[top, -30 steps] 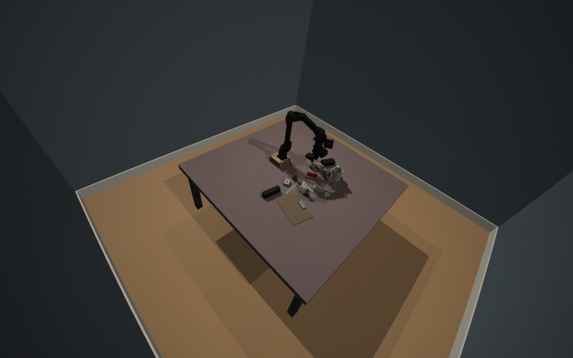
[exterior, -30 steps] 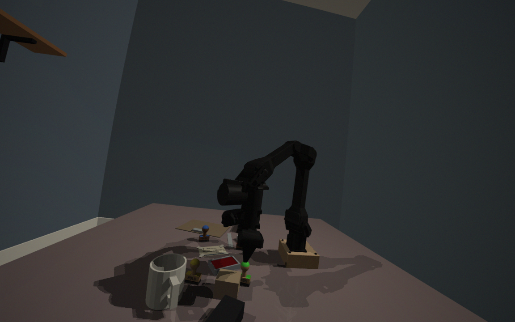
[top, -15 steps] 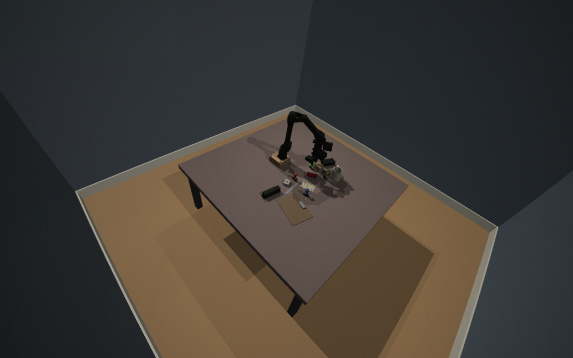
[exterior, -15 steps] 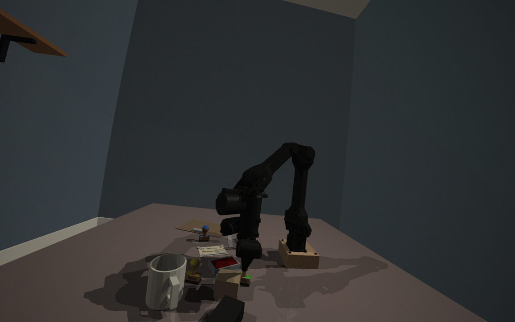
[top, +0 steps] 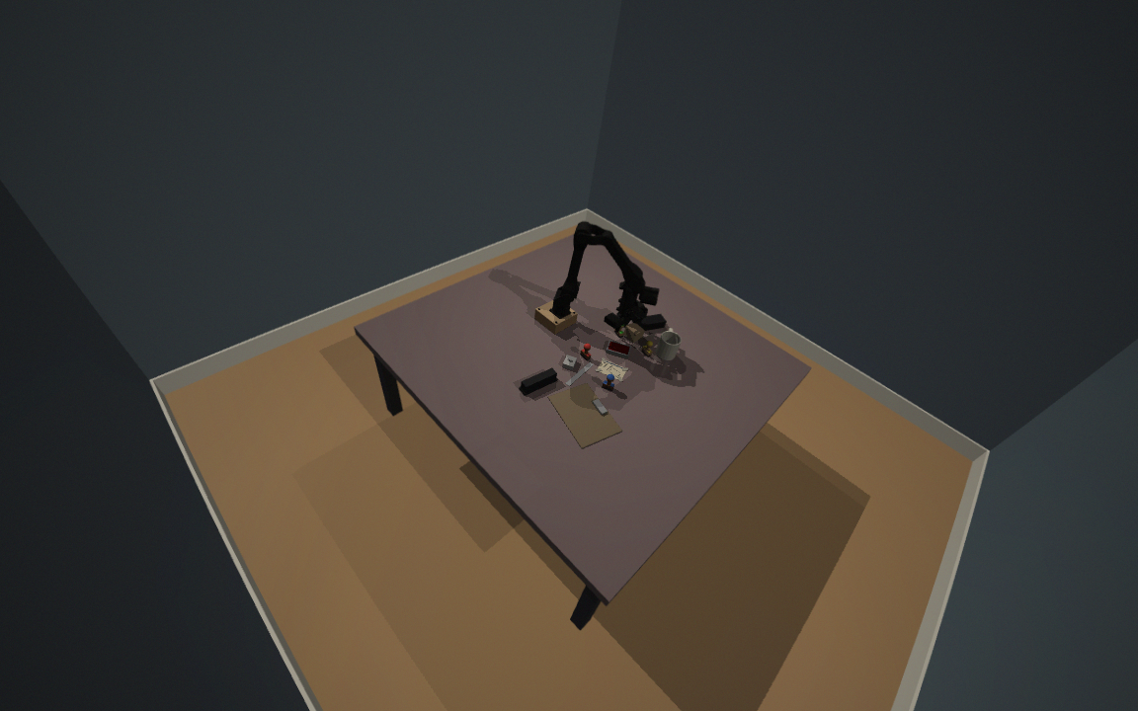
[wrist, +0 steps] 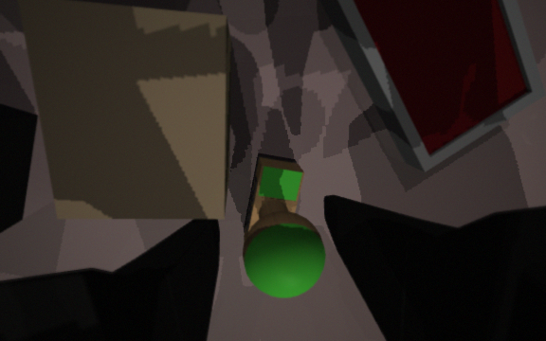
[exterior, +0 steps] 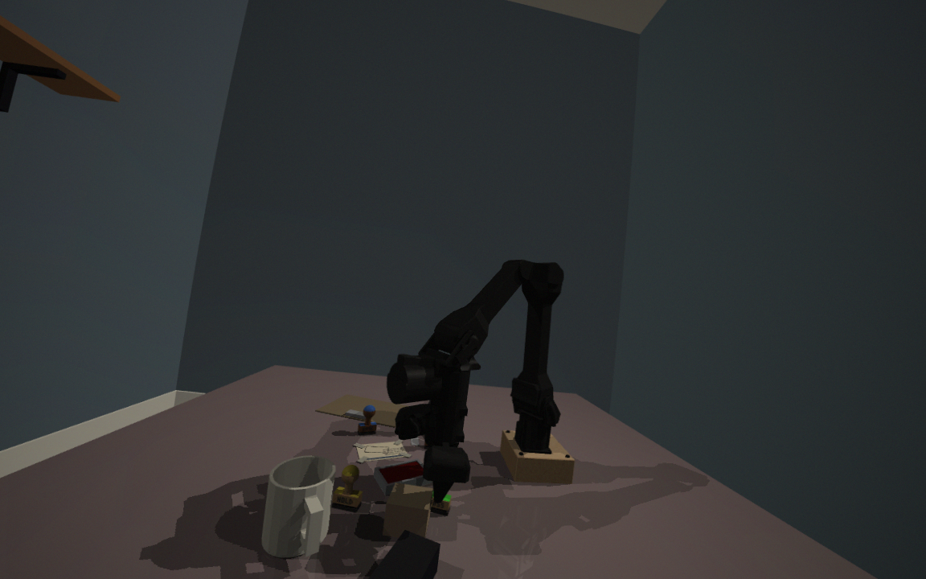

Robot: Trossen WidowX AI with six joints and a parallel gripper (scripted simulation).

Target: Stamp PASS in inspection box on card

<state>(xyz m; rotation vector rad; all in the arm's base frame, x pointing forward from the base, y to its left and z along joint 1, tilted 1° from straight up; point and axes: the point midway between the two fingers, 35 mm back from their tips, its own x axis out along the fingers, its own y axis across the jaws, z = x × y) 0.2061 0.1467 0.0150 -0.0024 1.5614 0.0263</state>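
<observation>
Now: gripper tip 40 mm short of the tan box, 40 mm to the right of it and 10 mm above it. The rest, counted from my gripper tip: green-knobbed PASS stamp: 10 mm below; yellow-knobbed stamp: 140 mm ahead, 10 mm to the left, 10 mm below; dark red ink pad: 60 mm ahead, 80 mm to the right, 20 mm below.
</observation>
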